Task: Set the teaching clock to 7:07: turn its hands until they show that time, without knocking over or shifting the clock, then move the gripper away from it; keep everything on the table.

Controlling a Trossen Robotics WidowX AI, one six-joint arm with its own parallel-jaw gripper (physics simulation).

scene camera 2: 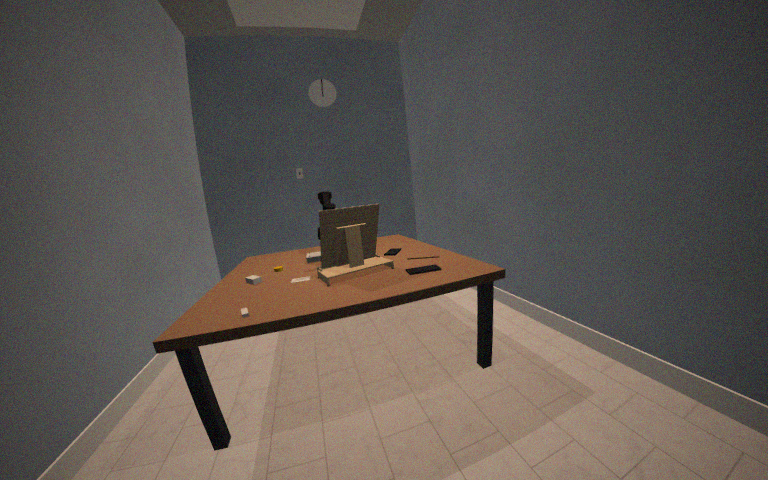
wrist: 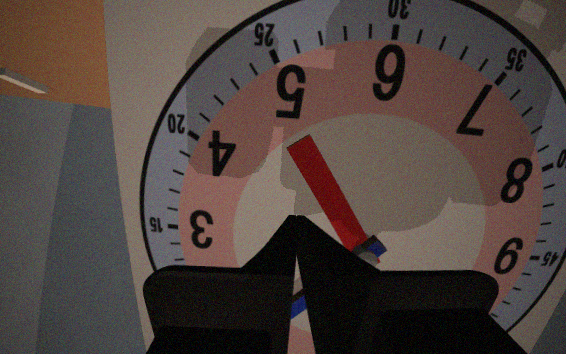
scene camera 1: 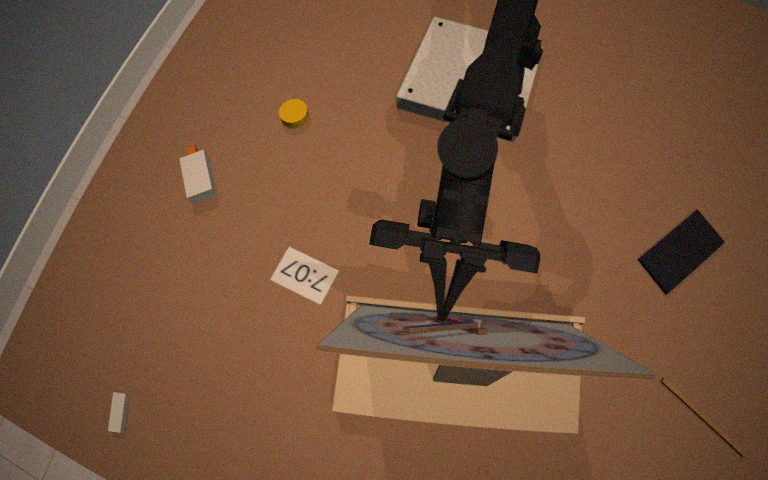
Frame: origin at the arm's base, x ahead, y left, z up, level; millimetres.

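Seen in the pictures: gripper, fingertip midpoint: [scene camera 2: 341, 239] [wrist: 295, 222] [scene camera 1: 441, 320].
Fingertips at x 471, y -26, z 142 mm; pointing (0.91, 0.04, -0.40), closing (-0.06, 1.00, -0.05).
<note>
Offsets run from my fingertips to a thing's middle.
The teaching clock @(4 mm ahead, 40 mm left, 13 mm up) [scene camera 1: 339, 340] [scene camera 2: 332, 240] [wrist: 131, 125] stands upright on its wooden base; its dial is upside down in the wrist view. The short red hand @(1 mm back, 22 mm left, 10 mm down) [scene camera 1: 453, 320] [wrist: 330, 192] points between 4 and 5, nearer 5. The long blue hand @(17 mm ahead, 8 mm left, 51 mm up) [scene camera 1: 436, 325] [wrist: 298, 306] extends to the lower left in the wrist view, mostly hidden behind the fingers, so its exact reading is unclear. My gripper [scene camera 1: 442, 318] [wrist: 295, 222] is shut and empty, its tips close in front of the dial, on the 3 side of the red hand. Whether they touch anything is unclear.
A 7:07 card @(56 mm back, 215 mm right, 169 mm down) [scene camera 1: 304, 275] [scene camera 2: 300, 279] lies beside the clock. A yellow disc @(329 mm back, 319 mm right, 160 mm down) [scene camera 1: 293, 112], a white box @(183 mm back, 449 mm right, 155 mm down) [scene camera 1: 196, 174], a small white block @(229 mm ahead, 439 mm right, 163 mm down) [scene camera 1: 117, 412], a black slab @(229 mm back, 368 mm left, 165 mm down) [scene camera 1: 681, 251] and a thin stick @(29 mm ahead, 425 mm left, 166 mm down) [scene camera 1: 702, 417] lie around. A black pad @(210 mm ahead, 310 mm left, 165 mm down) [scene camera 2: 423, 269] lies near the table edge.
</note>
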